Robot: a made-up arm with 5 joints. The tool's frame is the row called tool.
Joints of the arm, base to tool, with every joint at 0 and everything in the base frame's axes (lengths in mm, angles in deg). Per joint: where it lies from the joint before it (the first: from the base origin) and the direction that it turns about. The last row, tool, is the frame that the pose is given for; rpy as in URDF.
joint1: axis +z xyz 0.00 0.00 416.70
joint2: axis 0 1 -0.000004 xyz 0.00 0.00 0.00
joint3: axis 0 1 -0.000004 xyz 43.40 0.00 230.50
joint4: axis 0 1 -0.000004 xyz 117.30 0.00 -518.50
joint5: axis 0 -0.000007 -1 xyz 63.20 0.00 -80.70
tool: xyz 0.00 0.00 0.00 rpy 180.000 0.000 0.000
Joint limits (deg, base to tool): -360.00..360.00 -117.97..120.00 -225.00..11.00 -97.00..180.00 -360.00..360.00
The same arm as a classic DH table. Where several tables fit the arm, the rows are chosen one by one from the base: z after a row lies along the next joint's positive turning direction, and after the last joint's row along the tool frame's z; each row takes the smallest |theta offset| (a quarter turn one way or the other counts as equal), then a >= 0, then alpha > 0; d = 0 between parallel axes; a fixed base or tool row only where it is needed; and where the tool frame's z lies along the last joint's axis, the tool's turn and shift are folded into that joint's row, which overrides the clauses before.
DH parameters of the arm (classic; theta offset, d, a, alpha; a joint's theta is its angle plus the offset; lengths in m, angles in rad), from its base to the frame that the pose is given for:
joint1: 0.0000 0.4167 0.0000 -1.5708
joint2: -1.3847 0.0000 0.2346 0.0000
joint3: -0.4086 0.0000 -0.5316 0.0000
joint4: -1.3483 0.0000 -0.0632 1.5708
joint5: 3.1416 0.0807 0.0000 0.0000
Joint limits (rad, base to tool): -6.2832..6.2832 -2.0590..2.0944 -3.9270..0.1920 -1.6930..3.1416 -6.2832..6.2832

